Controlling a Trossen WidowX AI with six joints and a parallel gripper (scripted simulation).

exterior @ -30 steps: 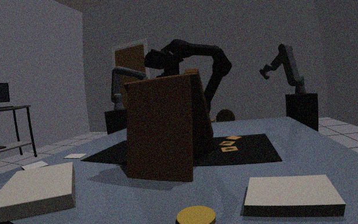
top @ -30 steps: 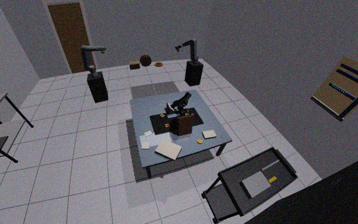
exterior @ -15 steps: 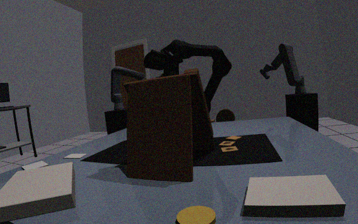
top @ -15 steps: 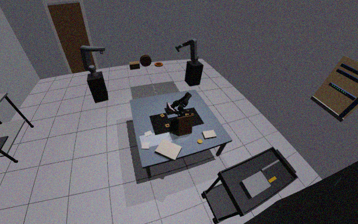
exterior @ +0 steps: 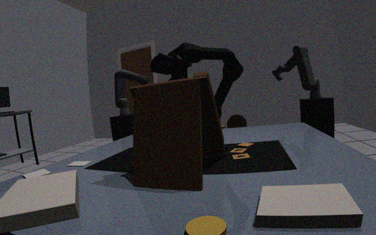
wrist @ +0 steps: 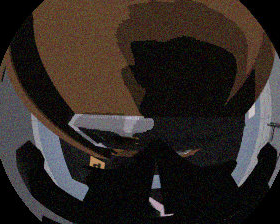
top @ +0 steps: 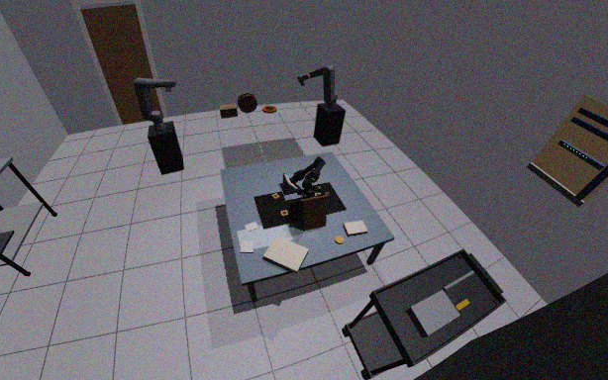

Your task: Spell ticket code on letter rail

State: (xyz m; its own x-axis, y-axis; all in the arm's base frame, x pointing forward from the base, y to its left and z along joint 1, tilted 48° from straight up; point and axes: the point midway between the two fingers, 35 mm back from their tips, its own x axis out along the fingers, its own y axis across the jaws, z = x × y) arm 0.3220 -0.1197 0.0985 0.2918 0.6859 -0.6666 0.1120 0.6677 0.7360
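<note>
The tan letter tile is 40 mm to the left of my gripper tip and 10 mm ahead of it. Round my gripper tip: black mat 160 mm below, 140 mm behind, 10 mm to the right; then white printed slip 80 mm below, 50 mm behind, 40 mm to the right; then pale block 340 mm ahead, 300 mm to the left, 140 mm below.
</note>
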